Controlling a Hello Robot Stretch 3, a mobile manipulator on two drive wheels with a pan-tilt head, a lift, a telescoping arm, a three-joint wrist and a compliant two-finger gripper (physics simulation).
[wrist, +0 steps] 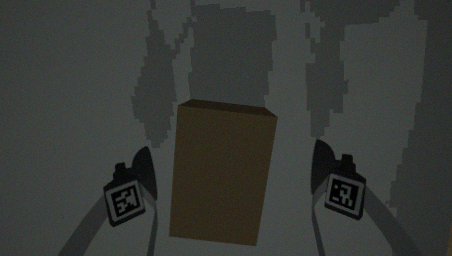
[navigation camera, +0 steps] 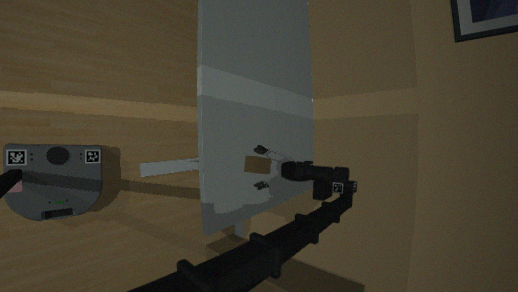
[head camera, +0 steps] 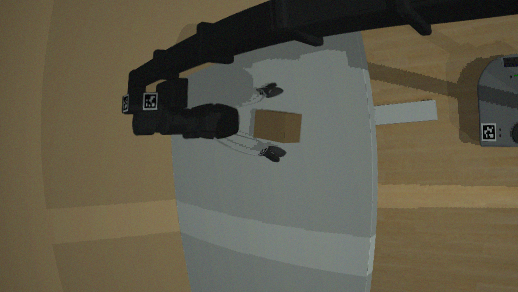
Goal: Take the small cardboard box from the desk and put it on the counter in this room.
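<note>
The small cardboard box (head camera: 277, 126) (navigation camera: 257, 165) (wrist: 220, 175) is brown and lies on the grey desk (head camera: 275, 200) (navigation camera: 255, 45) (wrist: 75, 75), near one end of it. My gripper (head camera: 273, 121) (navigation camera: 261, 167) (wrist: 232, 161) is open and points down over the desk. Its two fingers are apart, one on each side of the box, with a gap on both sides. In the wrist view the box is slightly turned and a little nearer the left finger. How high the fingertips are above the desk top is hard to tell. I cannot make out the counter for certain.
My base (head camera: 502, 107) (navigation camera: 57, 175) is on the wooden floor beside the desk. A pale desk foot (head camera: 406, 112) (navigation camera: 170, 168) sticks out towards it. A brown surface (navigation camera: 320, 274) shows past my arm beyond the desk's end. A framed picture (navigation camera: 495, 12) hangs on the wall.
</note>
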